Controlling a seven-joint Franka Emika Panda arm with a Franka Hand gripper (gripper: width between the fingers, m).
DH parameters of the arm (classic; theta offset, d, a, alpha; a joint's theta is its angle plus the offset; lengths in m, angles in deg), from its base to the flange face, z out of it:
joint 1: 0 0.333 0 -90
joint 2: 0 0 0 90
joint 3: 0 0.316 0.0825 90
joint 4: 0 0 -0.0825 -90
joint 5: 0 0.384 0 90
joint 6: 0 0 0.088 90
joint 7: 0 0.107 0 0
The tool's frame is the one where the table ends.
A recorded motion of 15 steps. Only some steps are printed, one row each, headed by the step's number.
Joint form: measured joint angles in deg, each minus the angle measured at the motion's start. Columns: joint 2, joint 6, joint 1, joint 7, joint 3, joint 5, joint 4.
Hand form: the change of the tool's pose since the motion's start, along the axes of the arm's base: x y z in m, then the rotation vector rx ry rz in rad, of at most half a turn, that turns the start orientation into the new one. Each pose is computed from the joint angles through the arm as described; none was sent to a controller.
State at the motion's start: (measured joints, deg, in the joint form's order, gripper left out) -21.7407 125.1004 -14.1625 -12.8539 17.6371 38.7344 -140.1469
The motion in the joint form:
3: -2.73 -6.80 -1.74 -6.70 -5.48 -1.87 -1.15
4: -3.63 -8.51 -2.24 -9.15 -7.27 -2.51 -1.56
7: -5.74 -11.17 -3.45 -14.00 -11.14 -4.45 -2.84
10: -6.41 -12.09 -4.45 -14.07 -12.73 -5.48 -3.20
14: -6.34 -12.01 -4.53 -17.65 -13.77 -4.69 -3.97
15: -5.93 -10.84 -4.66 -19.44 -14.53 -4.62 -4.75
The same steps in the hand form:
3: -0.0178 -0.0471 0.0054 0.0144 0.0148 0.0533
4: -0.0244 -0.0619 0.0075 0.0182 0.0098 0.0724
7: -0.0410 -0.0952 0.0102 0.0161 -0.0072 0.1007
10: -0.0480 -0.1122 0.0112 0.0174 -0.0005 0.0746
14: -0.0514 -0.1191 0.0055 0.0309 -0.0224 0.1051
15: -0.0528 -0.1267 -0.0019 0.0290 -0.0344 0.1079

